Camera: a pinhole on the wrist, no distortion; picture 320 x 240 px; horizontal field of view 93.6 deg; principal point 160.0 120.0 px. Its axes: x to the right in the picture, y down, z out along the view. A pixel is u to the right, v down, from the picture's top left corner.
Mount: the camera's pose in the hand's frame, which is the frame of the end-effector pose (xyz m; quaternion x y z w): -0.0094 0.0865 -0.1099 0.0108 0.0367 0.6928 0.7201
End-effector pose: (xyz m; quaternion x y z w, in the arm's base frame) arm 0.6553 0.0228 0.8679 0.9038 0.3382 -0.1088 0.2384
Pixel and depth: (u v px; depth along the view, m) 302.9 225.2 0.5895
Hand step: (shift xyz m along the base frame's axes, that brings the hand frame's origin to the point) 0.1672 -0.8951 -0.0444
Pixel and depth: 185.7 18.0 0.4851
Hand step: 0.3680 -0.0914 -0.3660
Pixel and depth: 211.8 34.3 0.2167
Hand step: 0.2035 -0.0823 -0.0705
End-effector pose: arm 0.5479 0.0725 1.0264 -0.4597 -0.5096 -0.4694 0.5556
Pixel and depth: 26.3 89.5 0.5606
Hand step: -0.4495 0.3947 0.1627
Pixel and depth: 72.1 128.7 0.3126
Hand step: -0.1123 0.1968 0.0019
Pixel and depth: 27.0 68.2 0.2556
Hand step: -0.1490 0.1231 0.1001
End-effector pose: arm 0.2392 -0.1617 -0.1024 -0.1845 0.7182 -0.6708 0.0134
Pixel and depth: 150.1 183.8 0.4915
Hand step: 0.2584 -0.3239 -0.1590
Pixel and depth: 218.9 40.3 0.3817
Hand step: -0.2011 -0.2968 -0.2077
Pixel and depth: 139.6 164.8 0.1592
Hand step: 0.0397 -0.0351 -0.0861
